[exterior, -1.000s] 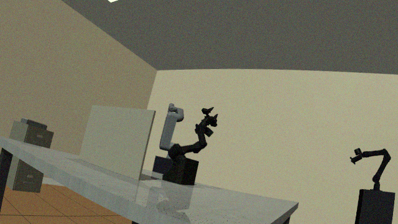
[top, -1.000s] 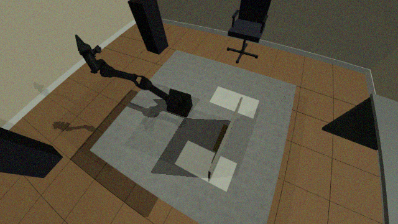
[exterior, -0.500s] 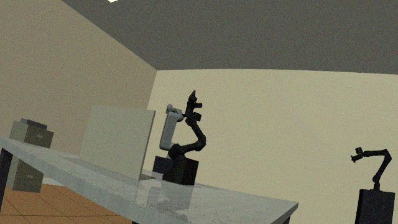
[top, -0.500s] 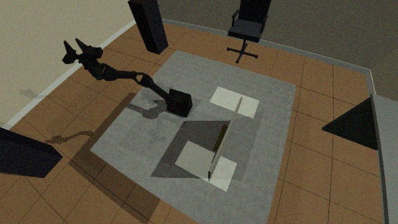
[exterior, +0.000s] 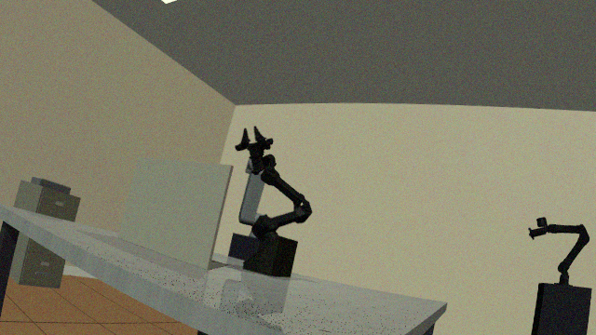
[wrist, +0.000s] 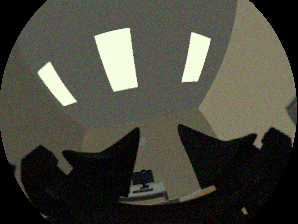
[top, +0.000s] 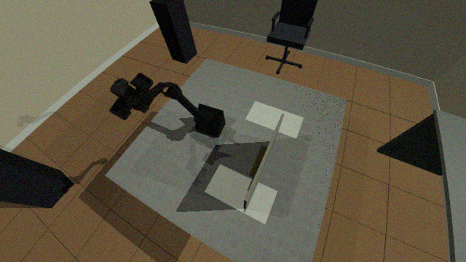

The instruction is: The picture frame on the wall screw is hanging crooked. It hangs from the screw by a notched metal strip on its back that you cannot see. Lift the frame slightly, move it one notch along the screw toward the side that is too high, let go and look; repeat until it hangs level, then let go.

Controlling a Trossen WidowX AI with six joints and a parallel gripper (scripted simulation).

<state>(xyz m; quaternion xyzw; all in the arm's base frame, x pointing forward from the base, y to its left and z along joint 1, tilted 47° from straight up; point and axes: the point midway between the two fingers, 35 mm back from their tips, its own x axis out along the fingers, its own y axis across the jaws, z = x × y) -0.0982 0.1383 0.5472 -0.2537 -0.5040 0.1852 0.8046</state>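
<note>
Right now my gripper tip is 46 cm short of the picture frame, 15 cm to the right of it and 47 cm above it. Round my gripper tip: thin upright wall panel 47 cm ahead, 16 cm to the left, 47 cm below.
</note>
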